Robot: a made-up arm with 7 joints. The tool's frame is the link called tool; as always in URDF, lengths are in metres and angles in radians. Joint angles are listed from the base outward.
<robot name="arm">
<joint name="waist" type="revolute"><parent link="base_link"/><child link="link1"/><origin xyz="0 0 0" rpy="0.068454 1.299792 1.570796"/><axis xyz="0 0 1"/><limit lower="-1.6" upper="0.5"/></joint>
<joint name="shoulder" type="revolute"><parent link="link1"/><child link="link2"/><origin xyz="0.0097 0.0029 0.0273" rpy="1.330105 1.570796 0"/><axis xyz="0 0 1"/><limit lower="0" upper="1.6"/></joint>
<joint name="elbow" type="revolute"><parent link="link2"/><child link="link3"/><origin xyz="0.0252 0.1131 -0.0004" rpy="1.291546 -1.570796 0"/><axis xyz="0 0 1"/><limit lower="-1.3" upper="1.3"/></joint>
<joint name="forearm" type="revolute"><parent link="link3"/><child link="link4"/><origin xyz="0.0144 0 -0.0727" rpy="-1.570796 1.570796 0"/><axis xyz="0 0 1"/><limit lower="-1.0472" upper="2.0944"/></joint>
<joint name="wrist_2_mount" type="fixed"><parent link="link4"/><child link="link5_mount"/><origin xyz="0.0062 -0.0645 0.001"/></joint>
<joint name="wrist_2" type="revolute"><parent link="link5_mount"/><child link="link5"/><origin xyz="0.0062 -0.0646 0.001" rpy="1.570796 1.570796 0"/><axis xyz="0 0 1"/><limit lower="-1.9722" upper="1.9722"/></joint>
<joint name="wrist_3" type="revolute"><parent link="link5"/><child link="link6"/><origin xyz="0 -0.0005 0.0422" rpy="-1.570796 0 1.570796"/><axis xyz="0 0 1"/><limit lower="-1.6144" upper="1.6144"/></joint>
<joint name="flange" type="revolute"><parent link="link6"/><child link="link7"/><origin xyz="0 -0.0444 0" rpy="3.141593 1.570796 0"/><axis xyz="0 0 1"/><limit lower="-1.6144" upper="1.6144"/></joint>
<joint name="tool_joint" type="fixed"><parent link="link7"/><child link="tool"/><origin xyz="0 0 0" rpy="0 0 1.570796"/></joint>
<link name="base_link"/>
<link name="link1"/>
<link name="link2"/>
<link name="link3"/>
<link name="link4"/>
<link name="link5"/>
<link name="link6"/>
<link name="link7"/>
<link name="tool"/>
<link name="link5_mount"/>
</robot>
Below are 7 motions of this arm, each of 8 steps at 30 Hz.
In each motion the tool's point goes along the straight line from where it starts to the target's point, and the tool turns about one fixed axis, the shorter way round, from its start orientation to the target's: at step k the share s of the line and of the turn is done. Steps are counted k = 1, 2, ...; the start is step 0. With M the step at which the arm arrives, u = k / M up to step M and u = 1 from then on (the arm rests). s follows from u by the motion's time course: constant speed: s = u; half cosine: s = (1 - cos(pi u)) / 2; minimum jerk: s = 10 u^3 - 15 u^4 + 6 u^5.
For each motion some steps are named. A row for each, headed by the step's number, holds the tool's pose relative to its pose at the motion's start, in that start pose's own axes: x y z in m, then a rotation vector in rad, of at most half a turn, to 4 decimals.
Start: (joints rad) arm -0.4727 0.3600 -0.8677 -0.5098 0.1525 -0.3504 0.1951
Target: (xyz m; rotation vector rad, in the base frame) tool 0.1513 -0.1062 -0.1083 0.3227 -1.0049 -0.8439
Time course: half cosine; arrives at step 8
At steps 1, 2, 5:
1: 0.0002 -0.0001 -0.0006 0.0098 0.0010 -0.0039
2: 0.0007 -0.0002 -0.0023 0.0379 0.0038 -0.0149
5: 0.0032 -0.0011 -0.0110 0.1789 0.0179 -0.0705

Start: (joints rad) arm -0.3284 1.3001 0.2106 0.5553 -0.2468 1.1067 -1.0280
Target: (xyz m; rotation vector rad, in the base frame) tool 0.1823 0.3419 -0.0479 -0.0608 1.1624 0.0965
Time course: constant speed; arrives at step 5
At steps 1, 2, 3, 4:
1: -0.0012 0.0000 0.0003 0.0003 -0.0131 0.0011
2: -0.0024 0.0001 0.0007 0.0005 -0.0262 0.0022
3: -0.0037 0.0001 0.0010 0.0008 -0.0394 0.0032
4: -0.0049 0.0002 0.0013 0.0011 -0.0525 0.0043

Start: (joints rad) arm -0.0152 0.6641 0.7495 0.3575 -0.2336 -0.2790 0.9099
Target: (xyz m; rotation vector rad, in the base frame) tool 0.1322 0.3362 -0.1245 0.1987 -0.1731 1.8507
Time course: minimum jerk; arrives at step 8
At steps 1, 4, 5, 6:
1: 0.0005 -0.0001 0.0002 -0.0004 0.0038 0.0035
4: 0.0143 -0.0043 0.0052 -0.0115 0.1178 0.1099
5: 0.0208 -0.0062 0.0075 -0.0167 0.1708 0.1593
6: 0.0257 -0.0077 0.0092 -0.0207 0.2113 0.1970

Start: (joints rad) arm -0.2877 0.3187 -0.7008 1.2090 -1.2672 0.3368 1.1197
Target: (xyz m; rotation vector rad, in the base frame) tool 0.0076 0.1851 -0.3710 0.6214 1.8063 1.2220
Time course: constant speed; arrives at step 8
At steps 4, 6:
4: 0.0400 0.0353 -0.0090 0.0346 0.0709 0.0739
6: 0.0600 0.0530 -0.0134 0.0519 0.1063 0.1109

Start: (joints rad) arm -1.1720 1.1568 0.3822 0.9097 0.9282 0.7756 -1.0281
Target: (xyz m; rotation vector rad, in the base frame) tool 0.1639 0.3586 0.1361 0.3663 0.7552 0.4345
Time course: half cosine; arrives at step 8
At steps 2, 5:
2: -0.0108 0.0106 -0.0031 -0.0133 -0.0291 -0.0068
5: -0.0511 0.0499 -0.0145 -0.0626 -0.1373 -0.0322

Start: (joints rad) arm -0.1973 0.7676 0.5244 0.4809 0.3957 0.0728 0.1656
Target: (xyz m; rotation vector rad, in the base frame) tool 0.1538 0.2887 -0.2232 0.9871 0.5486 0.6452
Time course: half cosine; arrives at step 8
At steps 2, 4, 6, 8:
2: -0.0046 -0.0083 -0.0051 0.0029 0.0134 -0.0205
4: -0.0157 -0.0283 -0.0174 0.0100 0.0457 -0.0700
6: -0.0269 -0.0483 -0.0297 0.0170 0.0781 -0.1194
8: -0.0315 -0.0565 -0.0348 0.0200 0.0915 -0.1399

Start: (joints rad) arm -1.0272 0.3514 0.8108 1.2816 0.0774 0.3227 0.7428
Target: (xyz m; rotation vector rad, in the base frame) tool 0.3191 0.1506 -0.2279 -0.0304 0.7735 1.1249
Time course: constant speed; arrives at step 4
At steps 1, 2, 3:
1: -0.0003 0.0001 0.0017 0.0005 -0.0247 0.0089
2: -0.0006 0.0003 0.0033 0.0010 -0.0493 0.0178
3: -0.0008 0.0004 0.0050 0.0015 -0.0740 0.0267

